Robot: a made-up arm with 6 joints.
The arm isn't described. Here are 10 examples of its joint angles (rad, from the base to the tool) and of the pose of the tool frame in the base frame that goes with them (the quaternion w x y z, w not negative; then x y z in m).
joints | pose
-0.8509 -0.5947 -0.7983 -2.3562 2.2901 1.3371 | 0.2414 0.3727 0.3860 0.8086 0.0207 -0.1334 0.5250
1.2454 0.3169 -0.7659 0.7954 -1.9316 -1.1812 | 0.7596 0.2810 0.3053 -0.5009 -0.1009 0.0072 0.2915
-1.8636 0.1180 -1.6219 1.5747 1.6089 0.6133 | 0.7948 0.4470 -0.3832 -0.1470 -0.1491 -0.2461 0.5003
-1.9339 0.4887 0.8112 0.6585 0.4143 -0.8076 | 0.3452 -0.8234 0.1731 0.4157 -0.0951 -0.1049 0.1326
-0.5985 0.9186 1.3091 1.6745 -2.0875 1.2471 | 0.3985 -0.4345 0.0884 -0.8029 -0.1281 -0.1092 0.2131
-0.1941 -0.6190 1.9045 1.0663 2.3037 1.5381 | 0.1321 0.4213 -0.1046 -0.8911 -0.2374 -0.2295 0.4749
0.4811 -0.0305 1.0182 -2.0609 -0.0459 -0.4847 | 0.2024 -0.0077 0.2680 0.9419 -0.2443 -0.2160 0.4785
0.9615 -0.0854 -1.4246 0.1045 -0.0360 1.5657 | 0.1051 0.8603 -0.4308 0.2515 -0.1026 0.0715 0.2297
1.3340 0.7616 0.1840 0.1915 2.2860 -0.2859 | 0.4423 -0.0686 -0.7644 0.4640 -0.2026 -0.0683 0.4946
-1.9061 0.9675 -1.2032 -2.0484 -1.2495 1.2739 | 0.6530 -0.5699 -0.4975 0.0364 -0.0798 -0.2308 0.2709
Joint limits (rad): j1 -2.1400..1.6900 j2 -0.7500..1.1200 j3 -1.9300..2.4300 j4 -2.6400..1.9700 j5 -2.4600..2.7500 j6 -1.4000..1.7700
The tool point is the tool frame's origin. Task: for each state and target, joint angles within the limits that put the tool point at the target. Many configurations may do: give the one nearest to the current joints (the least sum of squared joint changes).
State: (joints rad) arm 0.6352 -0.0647 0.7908 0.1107 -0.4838 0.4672
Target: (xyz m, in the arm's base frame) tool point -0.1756 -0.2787 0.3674
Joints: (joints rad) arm 0.2414 0.4556 1.2885 0.1517 -0.3760 0.5416
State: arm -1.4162 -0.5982 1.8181 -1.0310 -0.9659 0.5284
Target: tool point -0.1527 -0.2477 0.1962
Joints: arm -1.8983 -0.4704 1.3233 -0.6931 -0.9264 0.6227
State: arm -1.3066 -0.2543 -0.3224 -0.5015 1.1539 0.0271
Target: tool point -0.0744 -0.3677 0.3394
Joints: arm -1.3940 -0.1883 0.0725 -0.5357 1.2927 0.0089
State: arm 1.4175 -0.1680 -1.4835 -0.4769 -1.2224 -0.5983
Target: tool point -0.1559 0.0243 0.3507
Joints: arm 0.8804 0.0207 -1.2659 -0.8204 -1.1472 -0.8042
